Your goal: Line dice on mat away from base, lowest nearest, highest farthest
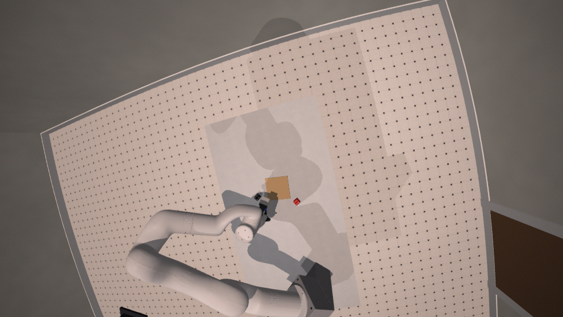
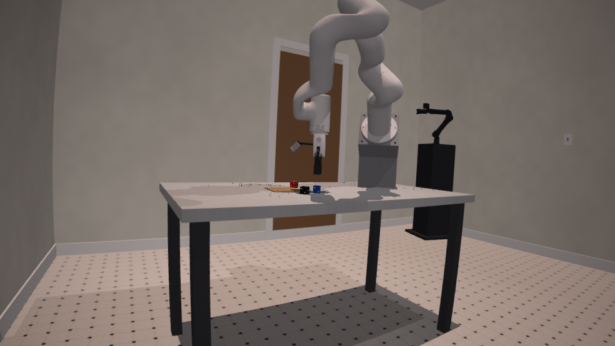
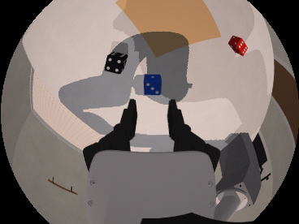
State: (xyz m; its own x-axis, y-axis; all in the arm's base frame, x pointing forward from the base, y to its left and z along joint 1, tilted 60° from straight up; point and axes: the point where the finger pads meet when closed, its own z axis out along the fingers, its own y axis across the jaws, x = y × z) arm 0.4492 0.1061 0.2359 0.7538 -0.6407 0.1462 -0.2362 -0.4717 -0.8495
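Now: hand 80 mm above the blue die. The rest, counted from my hand: black die (60 mm ahead, 40 mm to the left, 80 mm below); tan mat (130 mm ahead, 70 mm to the right, 100 mm below); red die (60 mm ahead, 200 mm to the right, 80 mm below).
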